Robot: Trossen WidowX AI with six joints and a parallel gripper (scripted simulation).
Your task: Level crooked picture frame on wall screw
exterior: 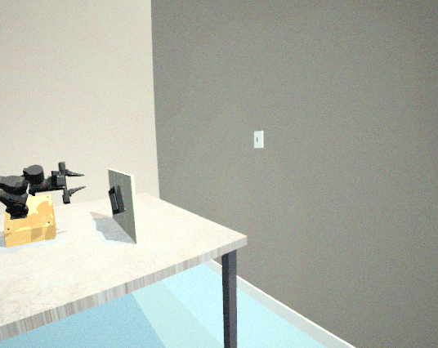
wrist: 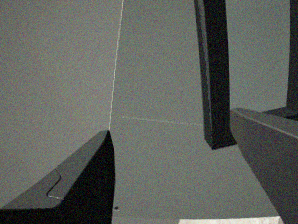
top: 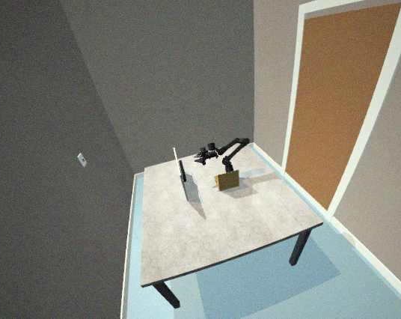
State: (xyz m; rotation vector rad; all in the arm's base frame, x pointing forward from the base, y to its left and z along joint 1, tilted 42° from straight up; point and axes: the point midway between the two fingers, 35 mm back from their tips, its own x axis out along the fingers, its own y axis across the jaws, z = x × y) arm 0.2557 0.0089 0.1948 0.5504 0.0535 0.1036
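The picture frame is 140 mm ahead of my gripper tip, 10 mm to the right of it and 110 mm below it. Also, from my gripper tip: wall panel: 150 mm ahead, 120 mm below.
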